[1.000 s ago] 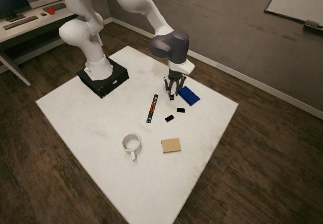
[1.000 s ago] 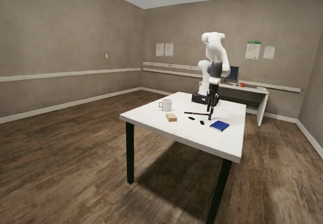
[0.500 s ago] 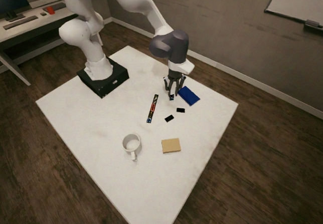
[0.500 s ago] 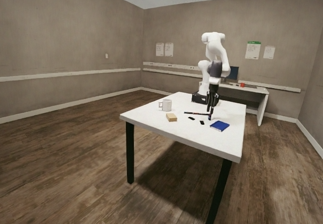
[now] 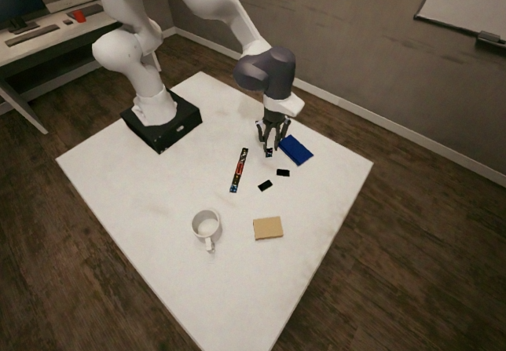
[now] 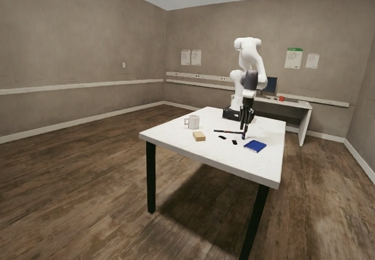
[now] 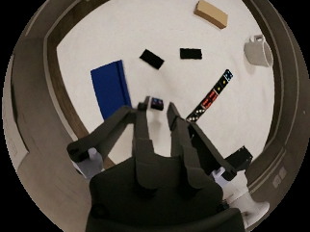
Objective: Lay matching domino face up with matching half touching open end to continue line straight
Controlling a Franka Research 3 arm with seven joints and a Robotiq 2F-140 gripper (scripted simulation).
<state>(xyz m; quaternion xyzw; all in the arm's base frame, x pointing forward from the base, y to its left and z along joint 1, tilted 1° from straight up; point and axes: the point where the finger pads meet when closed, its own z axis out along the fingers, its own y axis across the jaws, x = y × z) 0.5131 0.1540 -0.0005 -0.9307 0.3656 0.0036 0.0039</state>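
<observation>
The domino lies 1 cm behind my hand, 1 cm to the left of it and 7 cm below it. Round my hand: tan block 17 cm ahead, 27 cm to the right, 8 cm below; then white mug 1 cm ahead, 40 cm to the right, 5 cm below.
</observation>
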